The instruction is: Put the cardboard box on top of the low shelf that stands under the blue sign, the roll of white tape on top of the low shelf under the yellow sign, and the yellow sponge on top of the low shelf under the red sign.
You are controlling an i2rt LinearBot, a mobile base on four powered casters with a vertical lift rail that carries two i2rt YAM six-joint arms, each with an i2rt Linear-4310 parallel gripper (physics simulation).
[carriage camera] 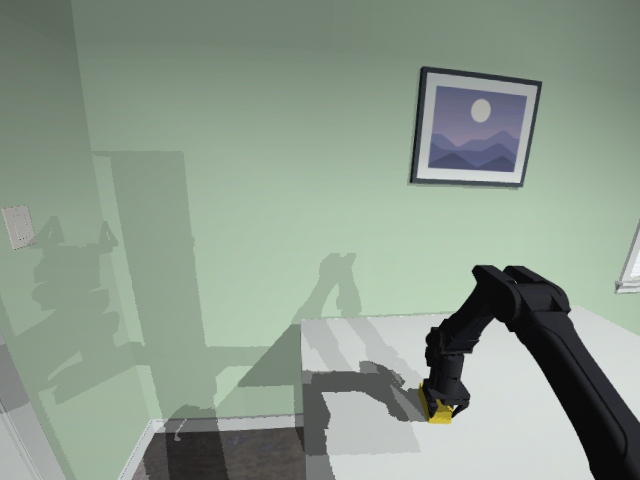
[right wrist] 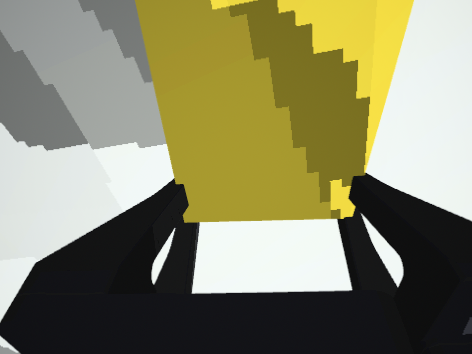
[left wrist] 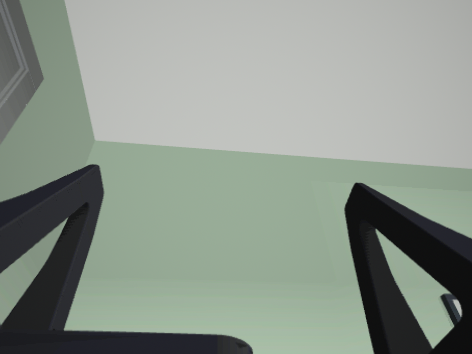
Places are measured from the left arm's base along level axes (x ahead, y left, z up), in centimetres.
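Pixels of known places: left gripper, fingertip midpoint: (left wrist: 229, 187); right gripper, fingertip midpoint: (carriage camera: 440, 416) (right wrist: 265, 174).
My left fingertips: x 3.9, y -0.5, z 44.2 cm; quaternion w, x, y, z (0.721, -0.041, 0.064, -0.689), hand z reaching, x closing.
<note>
For each thing: its top centre in the pictures, then the offset to it from my left fingertips. Level surfaces: height alone.
- yellow sponge, middle of its top: (right wrist: 271, 98) (carriage camera: 435, 396) dx +42.4, dy -71.8, dz -63.5 cm
- white table top, its level: dz -68.0 cm
- light switch, middle of its top: (carriage camera: 14, 206) dx +53.6, dy +47.3, dz -12.3 cm
- Dark floor, its level: dz -140.0 cm
The yellow sponge (carriage camera: 438, 417) (right wrist: 225, 125) lies on the white table top (carriage camera: 382, 467), in the lower right of the carriage view. My right gripper (carriage camera: 443, 413) (right wrist: 265, 174) points down over it and is shut on it. In the right wrist view the fingertips touch its two long sides near its near end. My left gripper (left wrist: 229, 187) is open and empty, facing the green wall and the ceiling. The cardboard box, the white tape roll, the low shelves and the coloured signs do not show in these views.
A framed mountain picture (carriage camera: 473, 126) hangs on the green wall (carriage camera: 258, 206) behind the table. A light switch (carriage camera: 19, 226) is on the wall at the far left. Dark floor (carriage camera: 258, 454) lies left of the table. A window frame (carriage camera: 628, 285) shows at the right edge.
</note>
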